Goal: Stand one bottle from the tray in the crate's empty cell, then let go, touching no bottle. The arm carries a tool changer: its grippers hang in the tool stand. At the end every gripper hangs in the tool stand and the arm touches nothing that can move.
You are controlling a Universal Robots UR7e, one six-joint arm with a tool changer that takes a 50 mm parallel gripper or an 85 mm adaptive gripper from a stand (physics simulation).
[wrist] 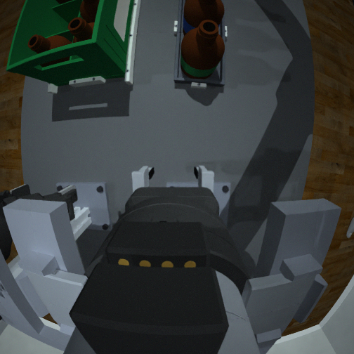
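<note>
The parallel gripper (174, 172) sits between the pale uprights of the tool stand (306, 235). Its two white fingers stand apart with nothing between them. The arm's black changer block (150, 305) is right over the gripper's body and covers part of its gold contacts; whether they are locked together is hidden. A brown bottle with a green label (202, 52) stands at the near end of the tray (177, 72), and a blue-labelled bottle (204, 11) stands behind it. The green crate (111, 52) at upper left holds brown bottles (49, 43) (82, 30); its empty cell cannot be made out.
A second, black gripper (42, 202) hangs at the left of the stand, partly cut off by the view's edge. White locating strips (131, 45) border the crate. The grey table (165, 120) lies between the stand and both containers, with wooden floor (332, 125) beyond its sides.
</note>
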